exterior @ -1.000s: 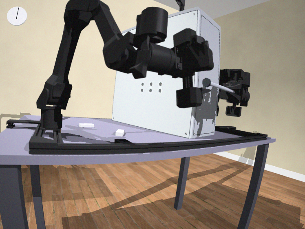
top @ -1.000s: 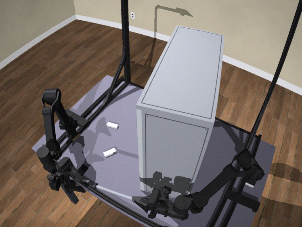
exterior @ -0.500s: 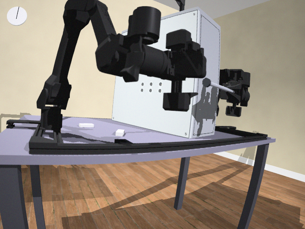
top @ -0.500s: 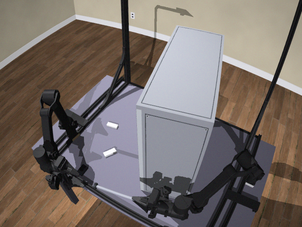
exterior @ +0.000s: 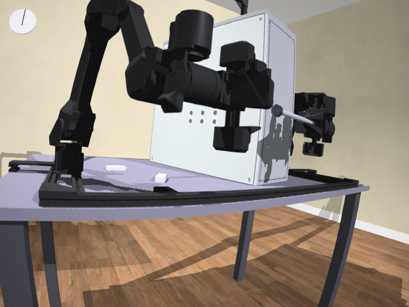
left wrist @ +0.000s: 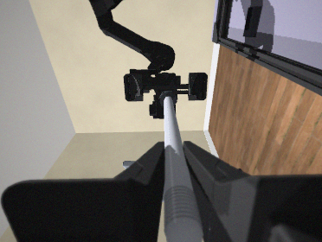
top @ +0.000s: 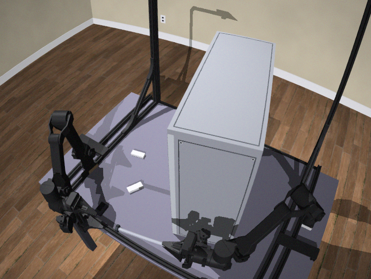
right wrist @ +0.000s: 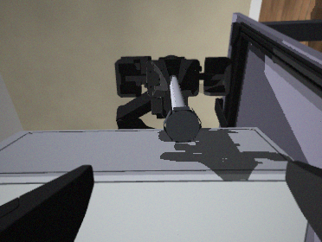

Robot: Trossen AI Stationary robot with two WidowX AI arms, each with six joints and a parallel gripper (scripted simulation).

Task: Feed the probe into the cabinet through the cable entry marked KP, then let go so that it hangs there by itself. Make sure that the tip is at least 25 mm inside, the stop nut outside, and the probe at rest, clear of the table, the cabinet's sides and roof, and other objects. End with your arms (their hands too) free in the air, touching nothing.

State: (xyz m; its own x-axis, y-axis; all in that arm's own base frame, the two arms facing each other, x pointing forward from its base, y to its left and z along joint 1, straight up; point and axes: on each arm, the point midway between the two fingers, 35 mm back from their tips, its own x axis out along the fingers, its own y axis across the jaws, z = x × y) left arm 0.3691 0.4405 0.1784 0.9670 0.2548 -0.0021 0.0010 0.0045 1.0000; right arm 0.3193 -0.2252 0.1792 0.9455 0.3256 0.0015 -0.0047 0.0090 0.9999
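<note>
The probe is 20 cm to the left of my right hand. Round my right hand: black block: 19 cm below, 13 cm behind, 7 cm to the right.
Now: the probe 80 mm to the right of my left hand. The rest, counted from my left hand: black block: 140 mm behind, 360 mm to the right, 190 mm below.
</note>
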